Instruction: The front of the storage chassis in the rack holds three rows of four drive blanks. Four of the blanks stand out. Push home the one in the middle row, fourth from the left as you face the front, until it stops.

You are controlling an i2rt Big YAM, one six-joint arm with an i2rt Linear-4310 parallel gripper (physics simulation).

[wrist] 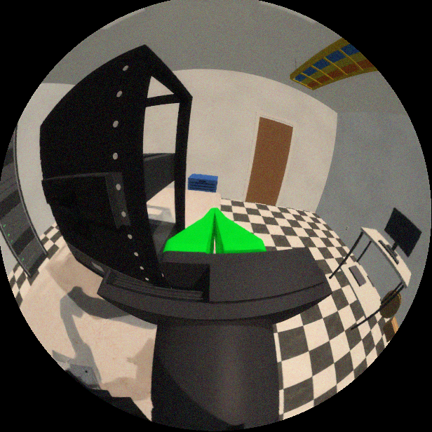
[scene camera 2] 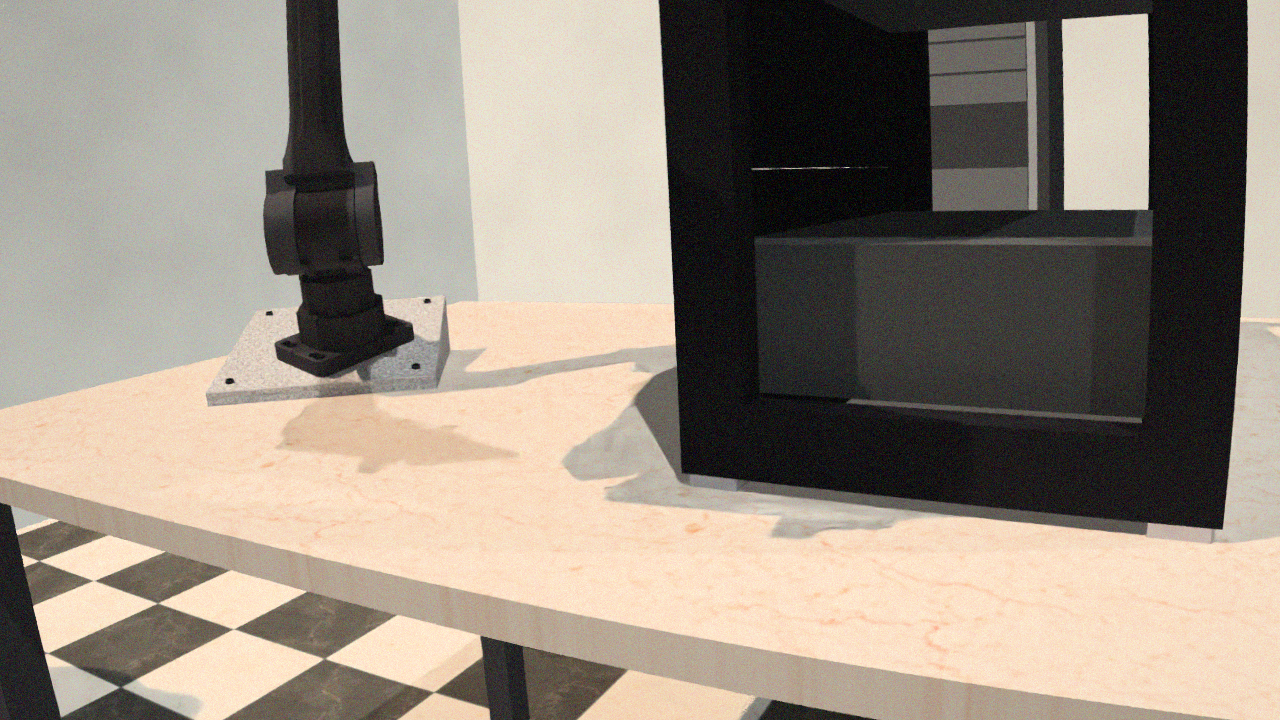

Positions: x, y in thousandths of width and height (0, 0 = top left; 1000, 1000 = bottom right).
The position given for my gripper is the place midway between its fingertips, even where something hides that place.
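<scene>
A black rack (scene camera 2: 621, 403) is visible, and the wrist view (wrist: 223, 416) shows the rack too. My gripper (wrist: 497, 494) is visible as well.
</scene>
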